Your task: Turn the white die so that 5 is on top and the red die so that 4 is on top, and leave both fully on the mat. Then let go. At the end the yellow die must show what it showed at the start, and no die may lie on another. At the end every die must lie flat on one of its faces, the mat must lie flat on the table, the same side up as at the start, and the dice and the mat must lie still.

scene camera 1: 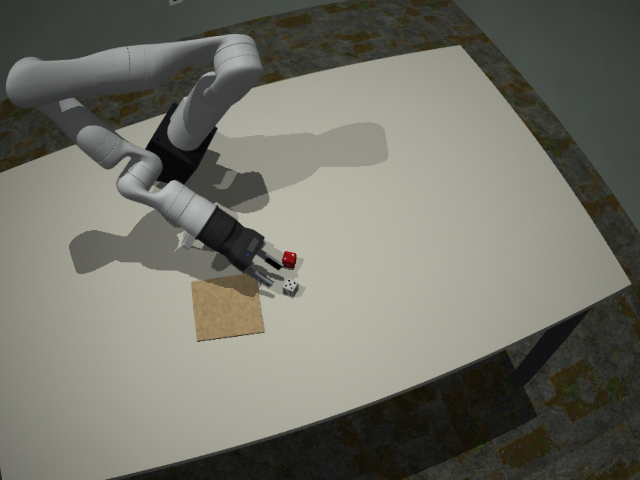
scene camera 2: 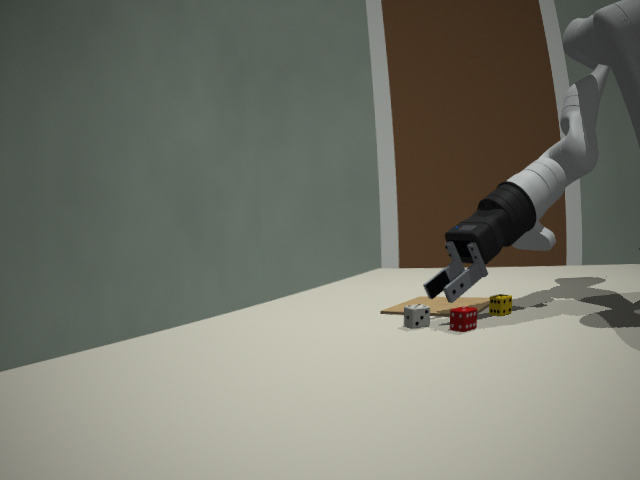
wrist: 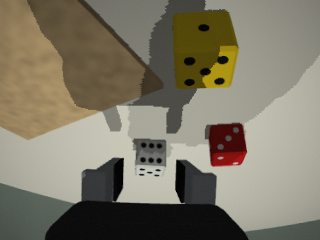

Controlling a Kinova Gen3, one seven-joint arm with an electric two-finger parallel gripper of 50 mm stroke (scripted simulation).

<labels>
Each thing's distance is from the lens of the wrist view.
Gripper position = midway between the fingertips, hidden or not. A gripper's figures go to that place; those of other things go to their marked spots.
gripper point(wrist: 149, 174): 18 cm
yellow die point(wrist: 205, 47): 10 cm
mat point(wrist: 67, 67): 14 cm
red die point(wrist: 227, 144): 18 cm
The marked spots on the red die and the mat are 12 cm apart.
</labels>
